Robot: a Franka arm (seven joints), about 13 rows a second.
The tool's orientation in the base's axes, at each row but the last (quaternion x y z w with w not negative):
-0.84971, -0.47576, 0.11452, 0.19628
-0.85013, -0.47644, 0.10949, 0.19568
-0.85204, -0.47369, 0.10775, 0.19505
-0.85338, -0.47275, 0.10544, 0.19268
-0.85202, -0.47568, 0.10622, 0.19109
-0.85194, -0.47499, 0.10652, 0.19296
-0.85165, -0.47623, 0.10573, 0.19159
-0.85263, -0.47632, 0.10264, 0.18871
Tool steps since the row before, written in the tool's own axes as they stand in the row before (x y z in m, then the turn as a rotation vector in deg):
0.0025, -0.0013, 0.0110, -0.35, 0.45, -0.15
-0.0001, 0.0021, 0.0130, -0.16, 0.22, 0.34
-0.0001, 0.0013, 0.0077, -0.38, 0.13, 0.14
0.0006, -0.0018, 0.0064, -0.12, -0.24, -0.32
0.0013, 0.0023, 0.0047, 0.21, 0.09, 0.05
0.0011, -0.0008, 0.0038, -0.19, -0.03, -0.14
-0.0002, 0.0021, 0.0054, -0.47, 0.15, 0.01
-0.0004, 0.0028, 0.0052, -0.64, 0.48, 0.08
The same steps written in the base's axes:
-0.0039, 0.0052, -0.0093, 0.22, -0.54, -0.06
-0.0033, 0.0019, -0.0126, -0.04, -0.16, -0.40
-0.0019, 0.0011, -0.0075, -0.15, -0.35, -0.18
-0.0034, 0.0028, -0.0050, -0.13, -0.06, 0.39
0.0007, 0.0011, -0.0052, 0.16, 0.15, -0.08
-0.0014, 0.0022, -0.0031, -0.07, -0.18, 0.14
-0.0004, 0.0001, -0.0058, -0.13, -0.47, -0.07
0.0001, -0.0005, -0.0059, 0.01, -0.75, -0.28

